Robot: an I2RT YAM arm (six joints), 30 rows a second.
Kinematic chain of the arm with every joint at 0, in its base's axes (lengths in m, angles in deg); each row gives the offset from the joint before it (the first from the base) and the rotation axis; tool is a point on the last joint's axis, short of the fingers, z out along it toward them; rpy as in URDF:
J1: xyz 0 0 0.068 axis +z
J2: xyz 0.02 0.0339 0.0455 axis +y
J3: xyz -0.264 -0.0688 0 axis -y
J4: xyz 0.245 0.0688 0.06 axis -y
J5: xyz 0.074 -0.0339 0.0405 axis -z
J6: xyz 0.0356 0 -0.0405 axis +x
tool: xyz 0 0 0 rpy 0 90 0
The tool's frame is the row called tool.
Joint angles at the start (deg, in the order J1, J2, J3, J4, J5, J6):
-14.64 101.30 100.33 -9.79 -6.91 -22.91
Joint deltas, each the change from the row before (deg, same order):
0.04 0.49 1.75 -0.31 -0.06 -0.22
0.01 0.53 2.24 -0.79 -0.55 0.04
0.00 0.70 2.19 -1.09 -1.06 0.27
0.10 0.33 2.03 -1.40 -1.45 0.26
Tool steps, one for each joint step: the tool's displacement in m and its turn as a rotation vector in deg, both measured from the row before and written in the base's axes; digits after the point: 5 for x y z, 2 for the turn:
0.00129 0.00001 0.00673 -0.44 -0.89 0.14
0.00078 0.00023 0.00850 -0.11 -0.92 0.55
0.00143 0.00030 0.00635 0.32 -0.46 1.01
-0.00048 0.00181 0.00735 0.38 -0.37 1.50

